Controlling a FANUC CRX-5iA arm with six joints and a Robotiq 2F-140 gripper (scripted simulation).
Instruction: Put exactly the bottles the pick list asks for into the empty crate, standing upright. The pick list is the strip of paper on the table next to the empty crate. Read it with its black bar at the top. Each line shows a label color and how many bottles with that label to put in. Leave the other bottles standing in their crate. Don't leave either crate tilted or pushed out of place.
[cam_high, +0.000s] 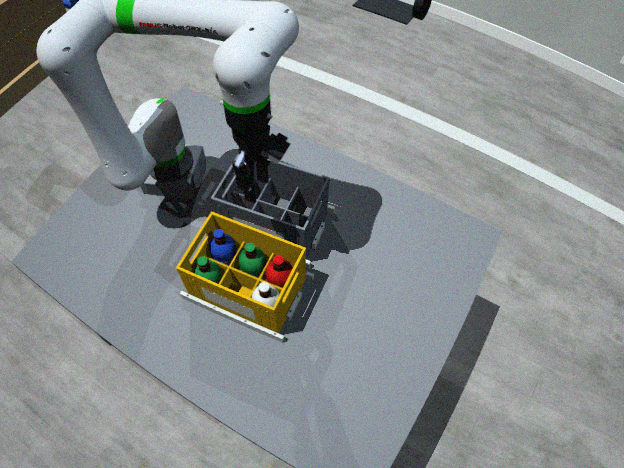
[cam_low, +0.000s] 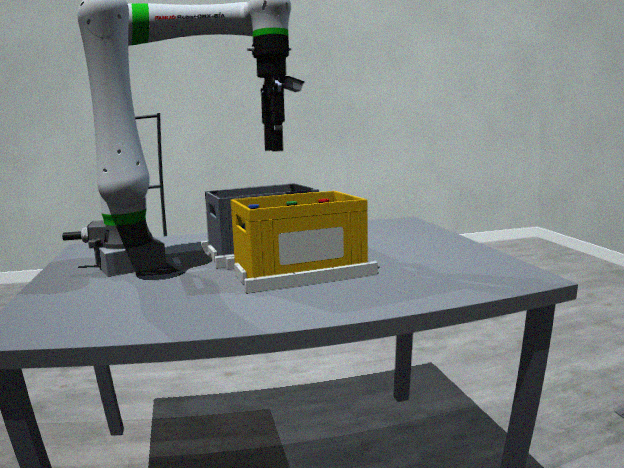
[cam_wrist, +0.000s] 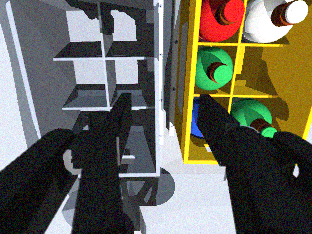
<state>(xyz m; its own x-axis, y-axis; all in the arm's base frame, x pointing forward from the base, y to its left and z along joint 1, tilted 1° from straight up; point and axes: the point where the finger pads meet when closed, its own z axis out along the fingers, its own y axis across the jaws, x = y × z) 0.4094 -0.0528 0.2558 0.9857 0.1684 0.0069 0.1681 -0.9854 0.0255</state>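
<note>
Right now my hand is 6 cm past the blue bottle, 10 cm to the left of it and 23 cm above it. Round my hand: red bottle 11 cm ahead, 7 cm to the right, 23 cm below; then green bottle 3 cm ahead, 8 cm to the right, 23 cm below; then grey crate 3 cm behind, 9 cm to the left, 23 cm below.
</note>
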